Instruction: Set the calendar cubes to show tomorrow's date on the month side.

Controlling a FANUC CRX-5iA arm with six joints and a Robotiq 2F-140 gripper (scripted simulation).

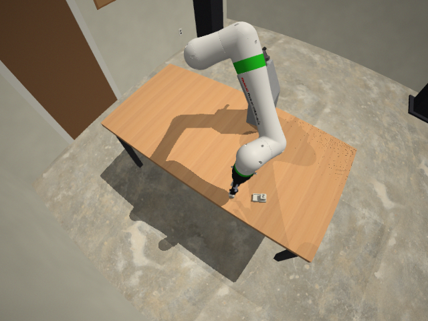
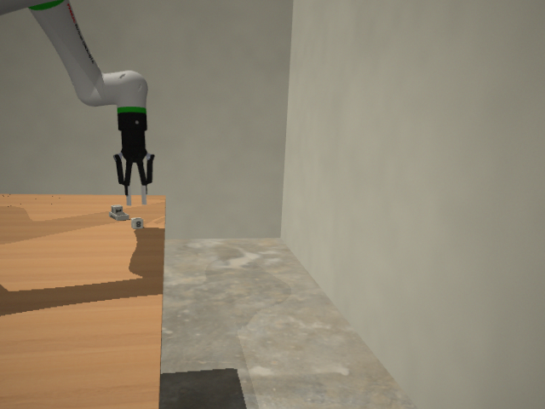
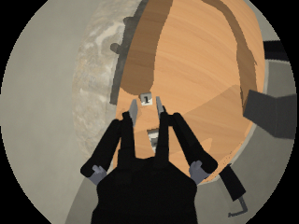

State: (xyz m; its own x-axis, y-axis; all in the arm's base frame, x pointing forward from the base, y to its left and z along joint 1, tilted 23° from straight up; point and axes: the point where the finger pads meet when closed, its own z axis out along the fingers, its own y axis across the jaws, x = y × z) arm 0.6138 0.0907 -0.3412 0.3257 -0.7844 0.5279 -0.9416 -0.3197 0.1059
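Right now my hand is 9 cm above the white date cube. Round my hand: calendar tray 7 cm behind, 14 cm to the left, 10 cm below.
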